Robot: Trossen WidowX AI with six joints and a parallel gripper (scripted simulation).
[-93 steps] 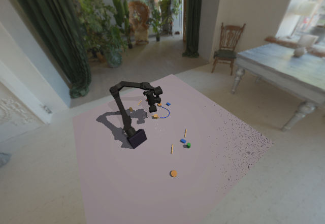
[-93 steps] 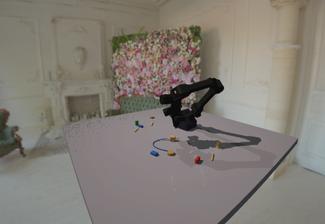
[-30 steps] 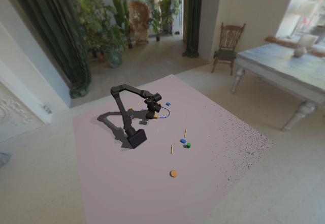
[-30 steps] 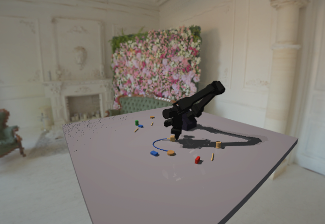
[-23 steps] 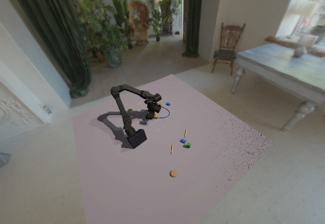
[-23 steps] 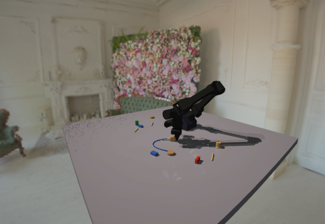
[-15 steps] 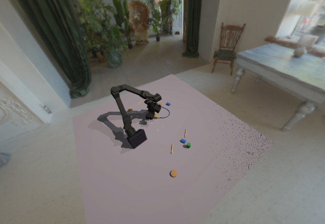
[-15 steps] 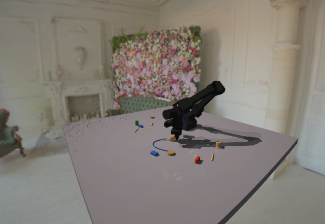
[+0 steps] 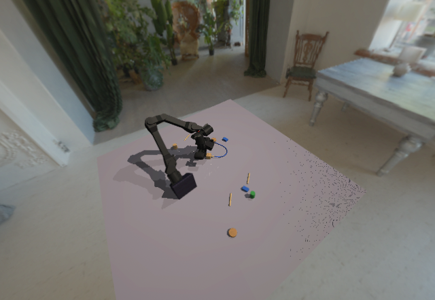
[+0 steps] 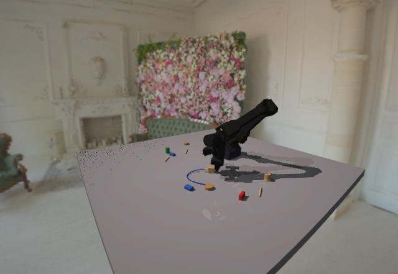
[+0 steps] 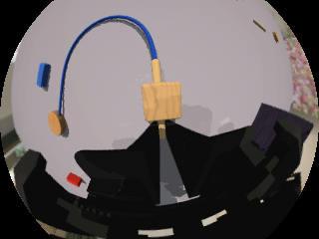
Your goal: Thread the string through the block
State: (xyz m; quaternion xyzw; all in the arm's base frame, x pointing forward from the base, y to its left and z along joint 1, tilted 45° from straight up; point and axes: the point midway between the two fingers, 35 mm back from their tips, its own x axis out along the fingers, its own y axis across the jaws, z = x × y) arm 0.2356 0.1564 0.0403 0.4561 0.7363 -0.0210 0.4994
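My gripper tip is 20 mm short of the wooden block, 20 mm to the left of it and 10 mm below it. Also, from my gripper tip: wooden cylinder: 150 mm behind, 210 mm to the left, 10 mm above; then red block: 70 mm ahead, 250 mm to the left; then blue piece: 210 mm ahead, 60 mm to the left.
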